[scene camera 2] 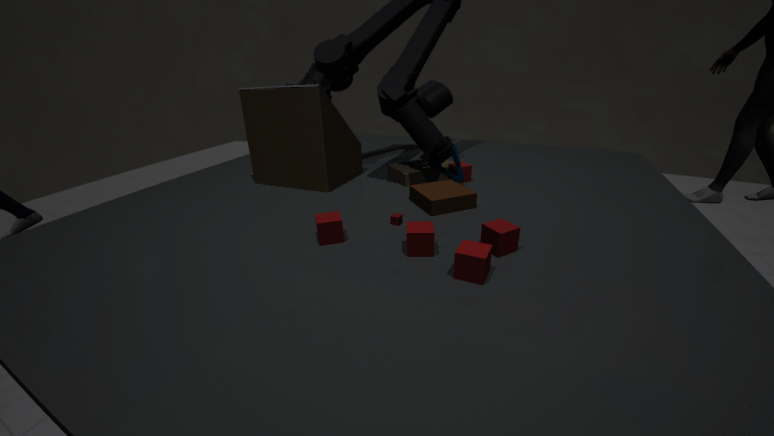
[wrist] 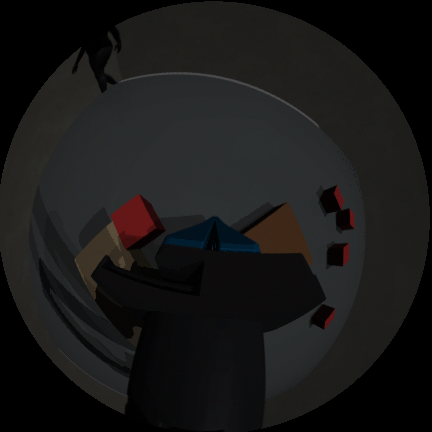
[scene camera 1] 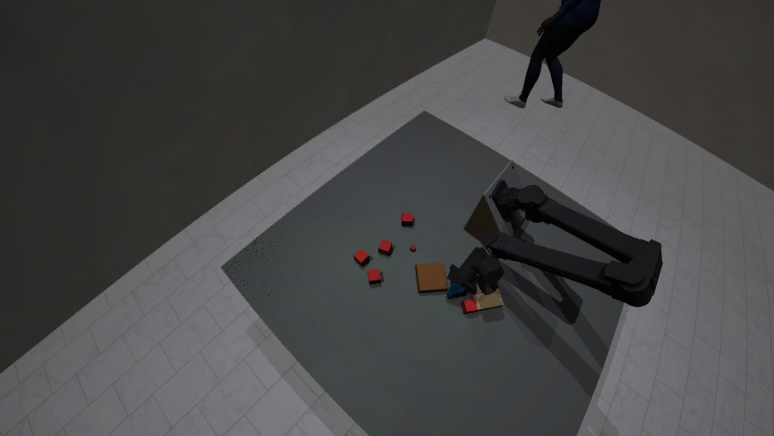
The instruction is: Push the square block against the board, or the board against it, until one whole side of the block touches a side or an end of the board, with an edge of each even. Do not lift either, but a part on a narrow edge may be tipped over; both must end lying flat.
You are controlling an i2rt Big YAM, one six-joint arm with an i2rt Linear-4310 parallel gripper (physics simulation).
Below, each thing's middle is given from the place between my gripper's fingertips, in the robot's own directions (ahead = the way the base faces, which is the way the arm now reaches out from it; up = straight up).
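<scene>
Tan board (scene camera 1: 486, 296): 9 cm to the left of my hand, 11 cm behind it, 1 cm below it. Brown square block (scene camera 2: 436, 198): 8 cm to the right of my hand, 3 cm behind it, 1 cm below it.
</scene>
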